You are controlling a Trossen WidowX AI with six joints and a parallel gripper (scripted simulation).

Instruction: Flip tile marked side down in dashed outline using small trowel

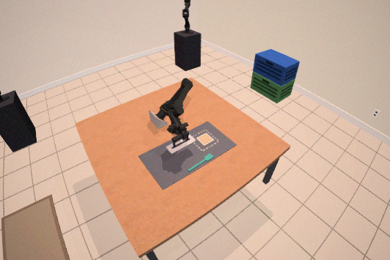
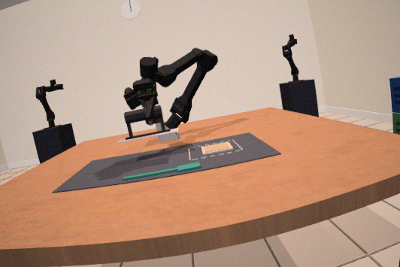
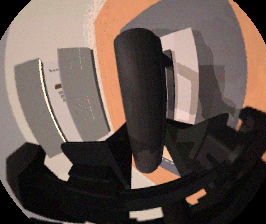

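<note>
Now: gripper tip 150 mm above the mat and 20 mm to the right of it. The rest, counted from my gripper tip: flat tool: 140 mm ahead, 130 mm below, 50 mm to the left; then tile: 190 mm to the left, 130 mm below, 20 mm behind.
</note>
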